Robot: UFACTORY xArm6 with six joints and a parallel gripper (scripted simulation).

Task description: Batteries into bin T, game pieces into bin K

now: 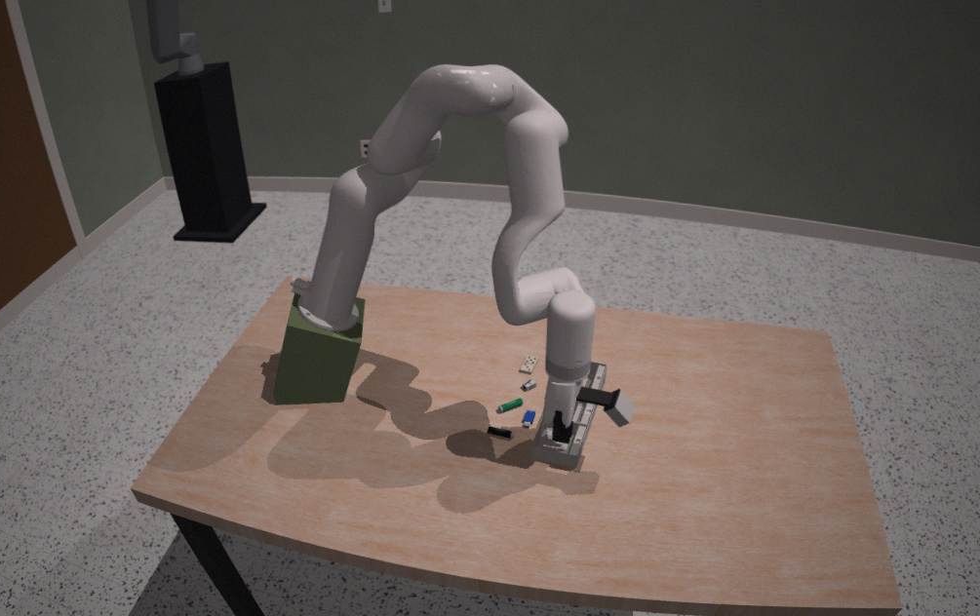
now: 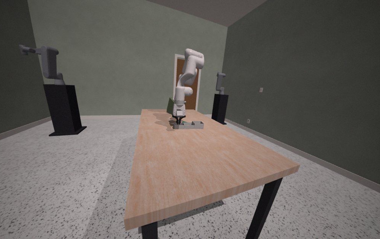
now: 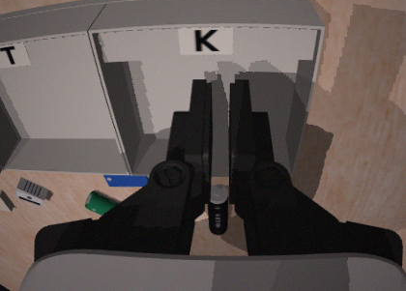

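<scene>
Now: the bin 1 cm ahead of my hand, 9 cm to the left of it and 3 cm below it. Round my hand: black battery (12 cm behind, 2 cm to the left, 4 cm below); green battery (11 cm behind, 10 cm to the left, 4 cm below); blue item (7 cm behind, 7 cm to the left, 5 cm below).
</scene>
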